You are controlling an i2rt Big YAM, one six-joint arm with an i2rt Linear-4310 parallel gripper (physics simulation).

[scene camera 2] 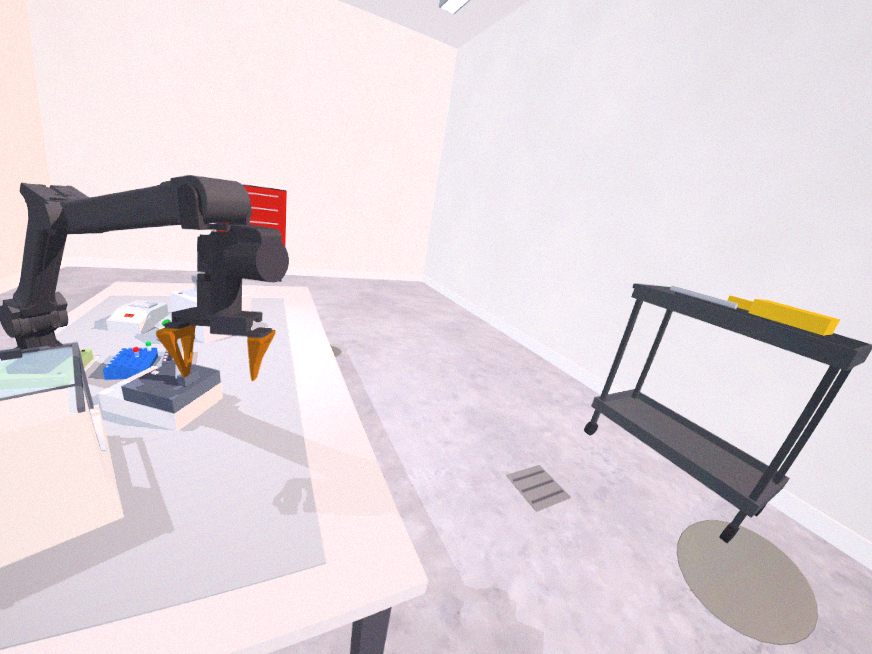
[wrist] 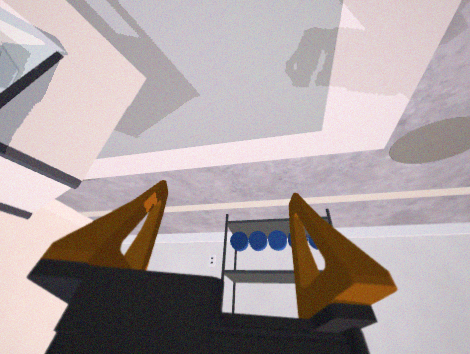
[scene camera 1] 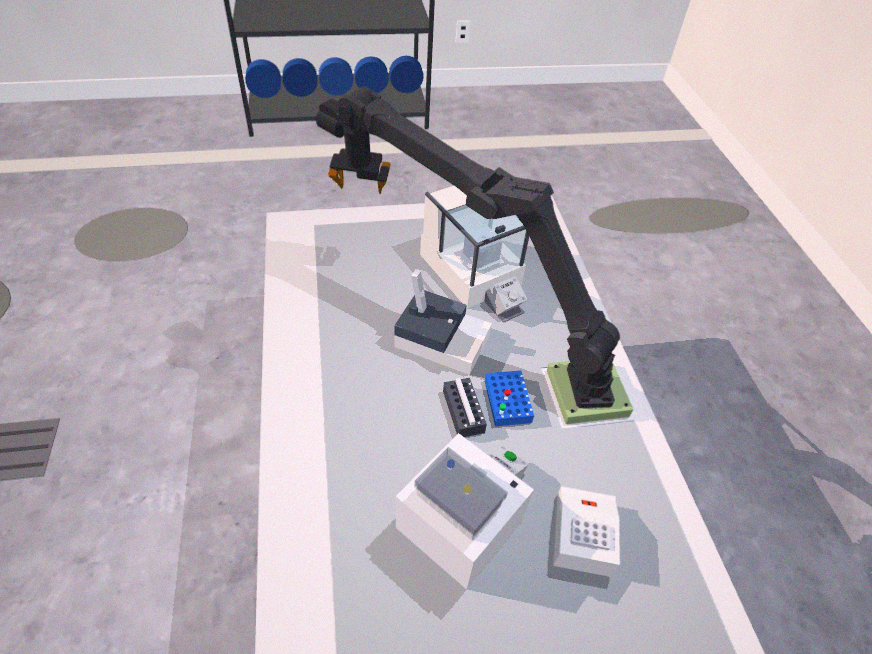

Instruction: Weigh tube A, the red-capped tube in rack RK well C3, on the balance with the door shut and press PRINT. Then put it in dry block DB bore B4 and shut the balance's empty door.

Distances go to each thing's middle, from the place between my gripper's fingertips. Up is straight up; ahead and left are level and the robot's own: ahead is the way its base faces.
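Scene:
From the balance (scene camera 2: 65, 486), my gripper is 29 cm past it, 4 cm to the right of it and 13 cm above it. And there's a white box device (scene camera 1: 462, 507), which is 78 cm to the left of my hand, 19 cm behind it and 14 cm below it.

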